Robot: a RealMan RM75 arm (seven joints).
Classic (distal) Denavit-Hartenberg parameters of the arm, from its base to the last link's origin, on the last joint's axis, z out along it. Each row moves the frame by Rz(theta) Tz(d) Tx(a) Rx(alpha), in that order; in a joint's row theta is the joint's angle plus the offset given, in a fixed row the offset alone. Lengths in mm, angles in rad.
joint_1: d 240.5, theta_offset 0, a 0, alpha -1.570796
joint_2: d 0, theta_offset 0, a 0, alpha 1.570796
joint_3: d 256, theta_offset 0, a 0, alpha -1.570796
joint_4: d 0, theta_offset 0, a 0, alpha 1.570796
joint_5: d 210, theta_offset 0, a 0, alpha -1.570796
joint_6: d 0, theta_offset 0, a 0, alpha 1.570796
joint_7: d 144, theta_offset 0, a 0, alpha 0
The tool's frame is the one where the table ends.
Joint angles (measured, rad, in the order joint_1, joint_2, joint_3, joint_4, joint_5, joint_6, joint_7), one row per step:
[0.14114 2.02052 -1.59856 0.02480 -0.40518 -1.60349 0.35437]
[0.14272 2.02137 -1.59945 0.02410 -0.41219 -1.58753 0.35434]
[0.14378 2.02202 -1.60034 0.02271 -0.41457 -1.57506 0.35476]
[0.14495 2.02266 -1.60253 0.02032 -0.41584 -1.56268 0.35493]
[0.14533 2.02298 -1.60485 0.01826 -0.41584 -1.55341 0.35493]
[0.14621 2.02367 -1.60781 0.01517 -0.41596 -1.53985 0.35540]
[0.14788 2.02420 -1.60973 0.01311 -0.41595 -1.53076 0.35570]
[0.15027 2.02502 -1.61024 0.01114 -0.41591 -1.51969 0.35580]
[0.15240 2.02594 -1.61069 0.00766 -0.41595 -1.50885 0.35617]
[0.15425 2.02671 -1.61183 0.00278 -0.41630 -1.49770 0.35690]
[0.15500 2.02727 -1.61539 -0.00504 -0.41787 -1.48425 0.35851]
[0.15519 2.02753 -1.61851 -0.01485 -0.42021 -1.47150 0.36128]
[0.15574 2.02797 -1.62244 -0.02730 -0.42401 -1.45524 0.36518]
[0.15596 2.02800 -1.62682 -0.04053 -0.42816 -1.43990 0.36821]
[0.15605 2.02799 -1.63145 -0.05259 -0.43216 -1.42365 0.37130]
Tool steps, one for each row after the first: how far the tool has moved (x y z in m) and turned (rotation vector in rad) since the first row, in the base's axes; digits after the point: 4 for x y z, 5 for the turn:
[0.0011 0.0004 -0.0022 -0.01229 -0.00755 -0.00730]
[0.0019 0.0011 -0.0036 -0.01905 -0.01277 -0.01383]
[0.0026 0.0019 -0.0049 -0.02540 -0.01817 -0.01908]
[0.0033 0.0024 -0.0058 -0.02972 -0.02247 -0.02333]
[0.0041 0.0033 -0.0071 -0.03588 -0.02809 -0.02947]
[0.0044 0.0042 -0.0079 -0.03985 -0.03183 -0.03257]
[0.0049 0.0056 -0.0089 -0.04321 -0.03622 -0.03720]
[0.0051 0.0071 -0.0098 -0.04593 -0.04003 -0.04064]
[0.0052 0.0088 -0.0107 -0.04906 -0.04386 -0.04307]
[0.0053 0.0104 -0.0119 -0.05502 -0.04857 -0.04455]
[0.0050 0.0121 -0.0129 -0.06038 -0.05213 -0.04458]
[0.0046 0.0144 -0.0143 -0.06790 -0.05649 -0.04418]
[0.0041 0.0167 -0.0155 -0.07503 -0.06172 -0.04198]
[0.0038 0.0186 -0.0168 -0.08295 -0.06761 -0.04167]

